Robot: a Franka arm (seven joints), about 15 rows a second.
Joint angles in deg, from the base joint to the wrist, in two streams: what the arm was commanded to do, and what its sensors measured. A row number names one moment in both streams.
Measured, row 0:
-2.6 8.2 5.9 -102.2 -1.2 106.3 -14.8
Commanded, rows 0 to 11:
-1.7 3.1 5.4 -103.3 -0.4 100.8 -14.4
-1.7 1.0 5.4 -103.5 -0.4 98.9 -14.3
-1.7 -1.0 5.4 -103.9 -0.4 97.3 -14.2
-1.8 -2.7 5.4 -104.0 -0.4 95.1 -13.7
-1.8 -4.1 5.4 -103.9 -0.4 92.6 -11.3
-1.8 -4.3 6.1 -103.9 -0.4 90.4 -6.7
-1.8 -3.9 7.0 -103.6 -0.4 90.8 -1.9
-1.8 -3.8 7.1 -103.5 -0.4 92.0 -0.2
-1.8 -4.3 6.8 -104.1 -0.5 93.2 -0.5
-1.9 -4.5 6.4 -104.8 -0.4 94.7 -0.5
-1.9 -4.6 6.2 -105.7 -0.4 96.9 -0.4
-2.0 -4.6 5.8 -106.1 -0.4 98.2 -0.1
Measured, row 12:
-2.3 -3.6 6.8 -103.5 -1.1 94.6 -1.3
